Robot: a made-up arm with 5 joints.
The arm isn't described. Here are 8 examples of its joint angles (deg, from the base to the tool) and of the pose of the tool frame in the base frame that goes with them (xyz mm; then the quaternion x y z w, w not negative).
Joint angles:
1: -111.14 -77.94 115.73 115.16 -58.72
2: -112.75 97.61 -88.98 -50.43 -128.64
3: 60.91 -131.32 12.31 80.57 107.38
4: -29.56 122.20 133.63 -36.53 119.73
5: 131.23 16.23 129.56 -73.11 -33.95
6: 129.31 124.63 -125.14 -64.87 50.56
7: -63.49 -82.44 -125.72 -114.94 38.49
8: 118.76 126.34 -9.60 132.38 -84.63
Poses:
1: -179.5 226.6 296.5 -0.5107 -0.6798 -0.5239 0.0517
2: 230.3 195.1 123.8 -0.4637 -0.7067 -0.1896 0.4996
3: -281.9 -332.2 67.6 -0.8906 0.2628 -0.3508 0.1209
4: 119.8 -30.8 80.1 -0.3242 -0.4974 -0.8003 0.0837
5: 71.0 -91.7 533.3 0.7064 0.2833 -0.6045 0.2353
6: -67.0 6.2 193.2 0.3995 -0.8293 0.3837 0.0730
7: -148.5 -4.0 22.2 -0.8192 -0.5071 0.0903 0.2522
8: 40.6 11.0 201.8 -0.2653 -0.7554 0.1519 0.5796
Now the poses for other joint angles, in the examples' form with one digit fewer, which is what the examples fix.
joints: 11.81 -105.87 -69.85 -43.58 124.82
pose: -134 21 -115 -0.020 0.496 -0.683 0.535
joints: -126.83 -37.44 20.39 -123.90 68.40
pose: -213 406 268 -0.035 0.979 0.009 0.202
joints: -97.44 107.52 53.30 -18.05 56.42
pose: 120 366 200 0.030 -0.703 -0.246 0.667
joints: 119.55 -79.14 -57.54 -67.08 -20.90
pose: -164 52 389 0.119 -0.806 -0.236 0.529
